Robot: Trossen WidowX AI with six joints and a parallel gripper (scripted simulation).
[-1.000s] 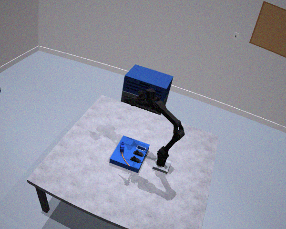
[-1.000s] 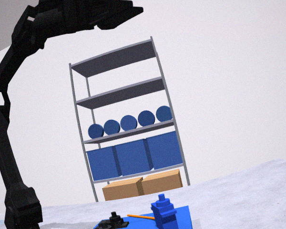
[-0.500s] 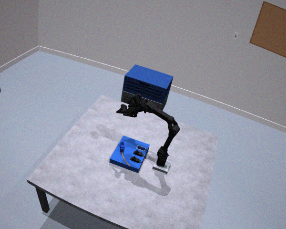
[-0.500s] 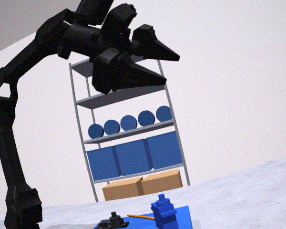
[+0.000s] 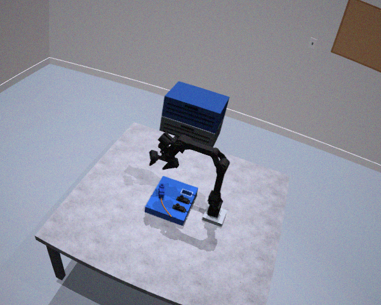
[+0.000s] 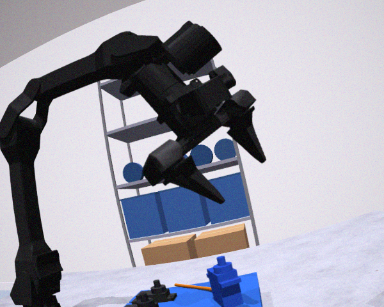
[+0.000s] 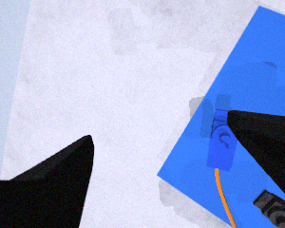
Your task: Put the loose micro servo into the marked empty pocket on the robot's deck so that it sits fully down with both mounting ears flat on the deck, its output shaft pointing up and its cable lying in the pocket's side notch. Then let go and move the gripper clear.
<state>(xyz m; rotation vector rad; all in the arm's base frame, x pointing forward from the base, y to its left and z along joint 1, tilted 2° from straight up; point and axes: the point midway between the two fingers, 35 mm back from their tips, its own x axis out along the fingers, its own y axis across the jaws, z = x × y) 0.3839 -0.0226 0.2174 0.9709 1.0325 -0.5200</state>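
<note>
Right now the blue deck is 90 mm behind my gripper tip, 10 mm to the left of it and 200 mm below it.
</note>
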